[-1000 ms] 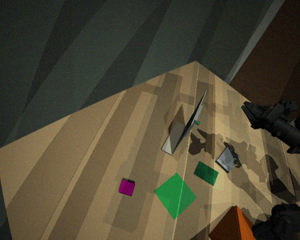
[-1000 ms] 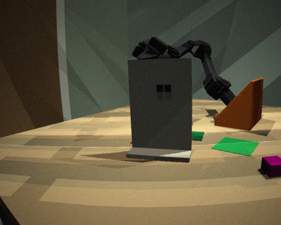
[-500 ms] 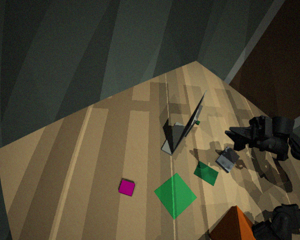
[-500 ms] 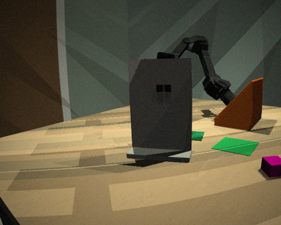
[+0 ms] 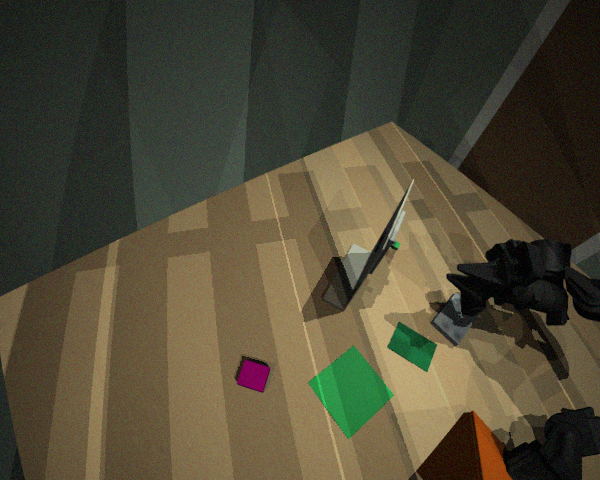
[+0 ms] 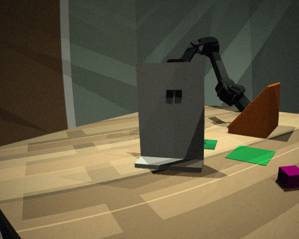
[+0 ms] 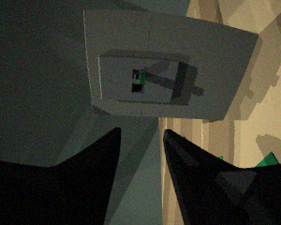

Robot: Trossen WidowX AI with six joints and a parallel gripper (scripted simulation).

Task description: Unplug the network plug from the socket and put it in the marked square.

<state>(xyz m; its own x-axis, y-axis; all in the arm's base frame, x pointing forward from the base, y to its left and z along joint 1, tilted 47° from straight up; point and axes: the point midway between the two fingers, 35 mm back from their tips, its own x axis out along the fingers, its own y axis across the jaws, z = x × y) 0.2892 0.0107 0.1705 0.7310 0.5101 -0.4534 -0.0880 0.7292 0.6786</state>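
Now: the network plug 100 mm ahead of my gripper tip and 60 mm to the left of it. Round my gripper tip: dark green square 70 mm behind, 60 mm to the left, 180 mm below; grey block 80 mm behind, 70 mm to the right, 170 mm below; upright panel 120 mm ahead, 70 mm to the left, 60 mm below.
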